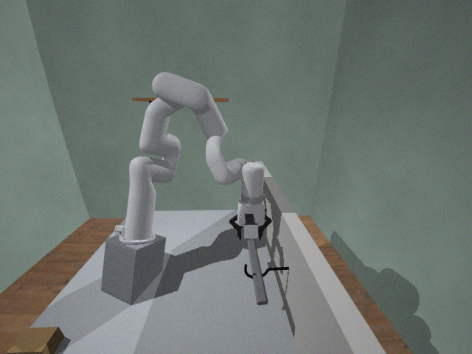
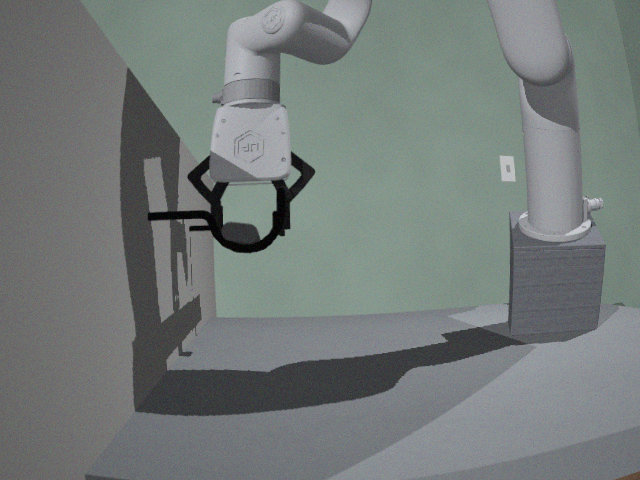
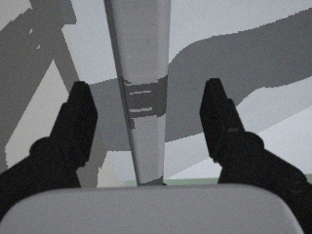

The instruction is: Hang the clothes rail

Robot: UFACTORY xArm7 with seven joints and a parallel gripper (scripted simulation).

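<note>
Now: hand 20 mm above the clothes rail. Round my hand: brown box (620 mm behind, 280 mm to the right, 140 mm below); then blue object (620 mm behind, 370 mm to the left, 140 mm below); then grey wall panel (120 mm ahead, 390 mm below).
</note>
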